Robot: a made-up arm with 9 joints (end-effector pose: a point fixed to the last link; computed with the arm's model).
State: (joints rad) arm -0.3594 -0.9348 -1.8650 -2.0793 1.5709 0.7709 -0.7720 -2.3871 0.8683
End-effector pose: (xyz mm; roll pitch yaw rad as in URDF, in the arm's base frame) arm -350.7 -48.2 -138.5 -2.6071 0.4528 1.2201
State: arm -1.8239 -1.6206 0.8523 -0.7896 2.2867 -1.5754 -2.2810 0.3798 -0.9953
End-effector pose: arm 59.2 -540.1 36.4 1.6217 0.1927 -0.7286
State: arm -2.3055 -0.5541 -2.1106 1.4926 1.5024 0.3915 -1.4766 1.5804 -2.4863
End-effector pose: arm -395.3 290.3 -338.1 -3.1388 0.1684 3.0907
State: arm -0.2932 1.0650 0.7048 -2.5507 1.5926 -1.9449 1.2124 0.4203 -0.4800
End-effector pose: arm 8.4 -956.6 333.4 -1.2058 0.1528 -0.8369
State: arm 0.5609 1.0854 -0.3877 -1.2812 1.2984 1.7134 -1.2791 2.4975 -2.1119
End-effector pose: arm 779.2 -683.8 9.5 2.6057 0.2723 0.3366
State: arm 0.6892 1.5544 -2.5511 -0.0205 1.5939 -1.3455 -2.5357 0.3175 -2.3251
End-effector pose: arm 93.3 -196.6 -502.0 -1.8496 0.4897 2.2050
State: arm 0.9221 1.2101 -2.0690 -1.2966 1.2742 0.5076 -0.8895 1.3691 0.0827
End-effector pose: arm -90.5 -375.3 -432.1 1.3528 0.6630 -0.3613
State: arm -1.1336 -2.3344 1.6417 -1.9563 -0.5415 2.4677 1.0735 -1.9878 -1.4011
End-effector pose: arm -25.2 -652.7 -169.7 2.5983 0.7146 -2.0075
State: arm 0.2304 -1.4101 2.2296 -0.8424 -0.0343 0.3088 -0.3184 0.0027 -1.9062
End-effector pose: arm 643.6 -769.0 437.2 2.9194 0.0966 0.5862
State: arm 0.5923 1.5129 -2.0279 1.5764 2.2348 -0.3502 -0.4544 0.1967 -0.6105
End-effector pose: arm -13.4 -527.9 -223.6 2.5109 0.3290 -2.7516
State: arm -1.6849 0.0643 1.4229 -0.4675 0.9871 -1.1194 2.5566 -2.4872 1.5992
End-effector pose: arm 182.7 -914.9 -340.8 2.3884 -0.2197 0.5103
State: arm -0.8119 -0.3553 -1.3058 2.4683 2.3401 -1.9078 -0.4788 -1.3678 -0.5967
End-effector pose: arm -21.9 115.5 210.8 0.1166 0.8694 3.1254
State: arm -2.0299 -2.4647 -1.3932 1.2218 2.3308 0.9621 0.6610 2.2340 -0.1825
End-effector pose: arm 24.2 358.3 234.0 -1.9998 0.3512 0.3324
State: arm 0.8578 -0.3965 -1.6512 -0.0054 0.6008 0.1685 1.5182 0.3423 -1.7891
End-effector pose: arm 220.4 -491.1 144.0 -2.0989 -0.4342 -0.4293
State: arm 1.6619 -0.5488 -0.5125 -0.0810 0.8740 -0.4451 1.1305 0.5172 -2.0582
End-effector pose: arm 139.9 -618.0 459.3 1.7364 -1.2748 1.1586
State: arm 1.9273 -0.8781 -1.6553 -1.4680 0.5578 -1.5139 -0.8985 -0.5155 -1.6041
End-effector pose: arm 82.5 151.4 -2.2 0.3772 -1.3872 0.6564
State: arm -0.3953 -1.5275 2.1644 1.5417 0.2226 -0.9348 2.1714 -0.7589 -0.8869
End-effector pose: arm 233.9 -527.9 20.1 -2.4206 -0.2811 -1.7635
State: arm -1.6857 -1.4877 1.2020 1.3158 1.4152 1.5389 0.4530 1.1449 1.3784
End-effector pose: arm 276.8 -1396.6 70.7 1.3592 1.0063 0.4052
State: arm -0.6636 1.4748 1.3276 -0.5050 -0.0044 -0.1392 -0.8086 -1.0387 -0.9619
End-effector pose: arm -200.5 -956.7 276.0 -2.1163 -0.3600 0.8406
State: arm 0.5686 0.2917 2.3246 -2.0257 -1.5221 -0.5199 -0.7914 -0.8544 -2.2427
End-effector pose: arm -137.6 -482.4 595.0 1.8655 0.8885 1.5545
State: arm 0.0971 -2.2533 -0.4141 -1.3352 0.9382 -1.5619 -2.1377 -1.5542 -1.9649
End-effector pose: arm -30.7 -144.8 189.6 -1.8072 0.9763 -1.9105
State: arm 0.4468 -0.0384 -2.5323 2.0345 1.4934 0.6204 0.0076 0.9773 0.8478
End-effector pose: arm 413.1 184.6 -88.6 -2.7002 0.7986 -0.9736
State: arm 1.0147 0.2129 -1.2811 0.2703 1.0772 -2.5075 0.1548 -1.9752 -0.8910
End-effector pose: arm 148.3 -145.7 320.4 0.6667 0.1800 -1.2293
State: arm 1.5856 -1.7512 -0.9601 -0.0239 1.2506 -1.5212 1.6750 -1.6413 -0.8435
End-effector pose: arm 109.2 -147.0 136.2 0.5321 1.1961 -1.7840
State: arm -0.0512 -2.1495 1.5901 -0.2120 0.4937 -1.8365 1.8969 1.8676 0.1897
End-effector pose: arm 606.1 -295.9 -225.9 0.9760 -0.2585 1.5985
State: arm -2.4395 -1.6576 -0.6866 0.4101 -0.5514 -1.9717 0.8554 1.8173 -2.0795
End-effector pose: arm -277.0 -214.9 872.2 2.4090 -0.3758 -2.6356
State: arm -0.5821 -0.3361 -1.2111 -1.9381 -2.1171 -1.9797 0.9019 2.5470 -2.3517
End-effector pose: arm -612.0 -103.7 -305.9 -1.2078 0.2752 2.5894
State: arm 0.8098 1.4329 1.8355 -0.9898 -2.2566 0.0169 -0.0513 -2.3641 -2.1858
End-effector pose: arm -111.4 -723.6 222.8 0.4804 0.3410 0.4688
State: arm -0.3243 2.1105 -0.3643 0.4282 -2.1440 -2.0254 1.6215 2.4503 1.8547
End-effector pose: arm 417.2 361.8 457.0 -1.4882 -0.5523 0.3922
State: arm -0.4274 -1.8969 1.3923 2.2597 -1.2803 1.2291 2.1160 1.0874 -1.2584
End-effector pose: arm -440.9 -504.6 227.7 -1.0233 -0.4966 3.0078
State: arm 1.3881 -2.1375 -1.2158 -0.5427 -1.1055 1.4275 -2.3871 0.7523 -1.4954
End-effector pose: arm 298.0 -114.8 -430.0 -1.3435 0.8210 1.4143
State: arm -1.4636 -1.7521 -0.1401 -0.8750 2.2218 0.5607 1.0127 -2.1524 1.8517
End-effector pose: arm -433.6 -864.7 151.5 2.1506 -0.0958 -0.4417
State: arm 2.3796 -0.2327 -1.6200 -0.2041 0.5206 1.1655 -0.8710 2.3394 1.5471
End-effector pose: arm -534.7 141.2 115.6 -1.9434 0.7964 1.4105
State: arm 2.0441 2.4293 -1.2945 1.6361 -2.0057 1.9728 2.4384 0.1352 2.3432
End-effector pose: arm 354.9 677.6 -610.2 3.0610 -0.4370 2.1034
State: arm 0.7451 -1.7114 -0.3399 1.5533 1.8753 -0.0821 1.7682 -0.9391 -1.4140
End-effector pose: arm -253.4 -164.7 45.8 2.1209 0.3133 0.4823
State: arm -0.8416 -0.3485 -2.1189 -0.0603 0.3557 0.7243 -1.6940 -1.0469 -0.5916
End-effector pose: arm 28.9 232.5 -146.4 0.4994 0.5165 -2.0891
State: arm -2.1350 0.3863 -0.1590 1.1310 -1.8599 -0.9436 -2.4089 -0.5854 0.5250
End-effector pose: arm 122.0 -358.4 406.7 0.1844 0.9960 1.0983
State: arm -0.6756 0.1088 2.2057 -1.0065 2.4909 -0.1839 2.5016 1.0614 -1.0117
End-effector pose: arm 137.5 -1003.0 539.7 -0.8797 -0.9132 -0.8062
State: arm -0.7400 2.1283 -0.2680 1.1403 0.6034 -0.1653 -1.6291 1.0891 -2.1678
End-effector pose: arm 722.6 -318.4 -84.7 -2.0151 -0.4231 0.5100
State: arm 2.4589 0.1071 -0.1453 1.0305 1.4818 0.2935 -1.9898 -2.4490 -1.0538
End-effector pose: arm 84.4 -419.5 669.0 1.1160 0.5394 -0.4924
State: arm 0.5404 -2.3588 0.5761 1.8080 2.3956 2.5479 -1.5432 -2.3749 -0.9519
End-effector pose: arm -248.0 -426.7 55.4 2.9319 -0.5773 3.0962
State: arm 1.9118 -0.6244 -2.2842 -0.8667 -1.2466 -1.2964 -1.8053 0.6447 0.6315
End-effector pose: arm -698.2 120.3 871.0 -0.0298 -0.6900 -1.2873
